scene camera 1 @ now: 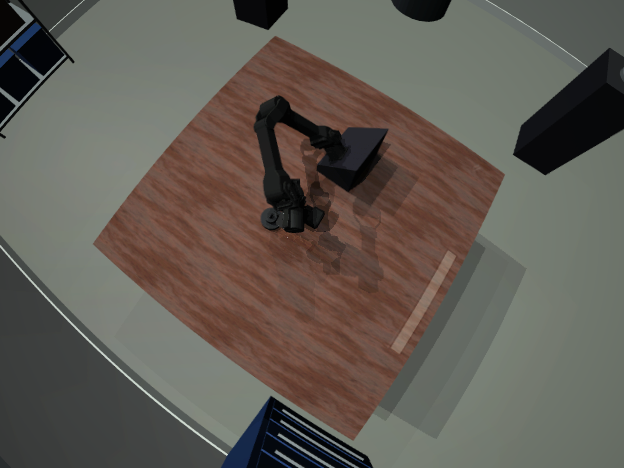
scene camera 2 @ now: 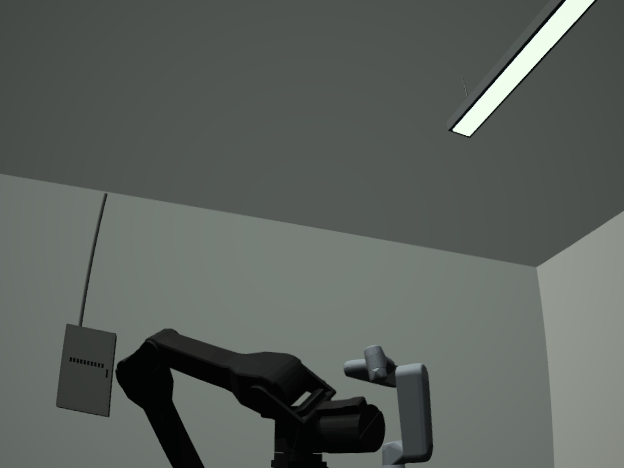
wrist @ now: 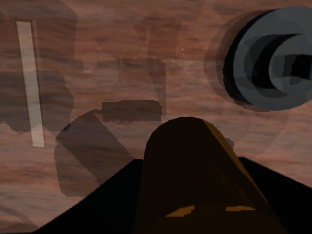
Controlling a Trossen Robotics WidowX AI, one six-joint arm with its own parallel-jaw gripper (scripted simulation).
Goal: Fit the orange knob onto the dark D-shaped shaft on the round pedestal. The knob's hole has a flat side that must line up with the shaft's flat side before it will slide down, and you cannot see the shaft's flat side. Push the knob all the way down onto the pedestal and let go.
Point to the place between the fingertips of my gripper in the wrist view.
187, 167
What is my gripper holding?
An orange knob.
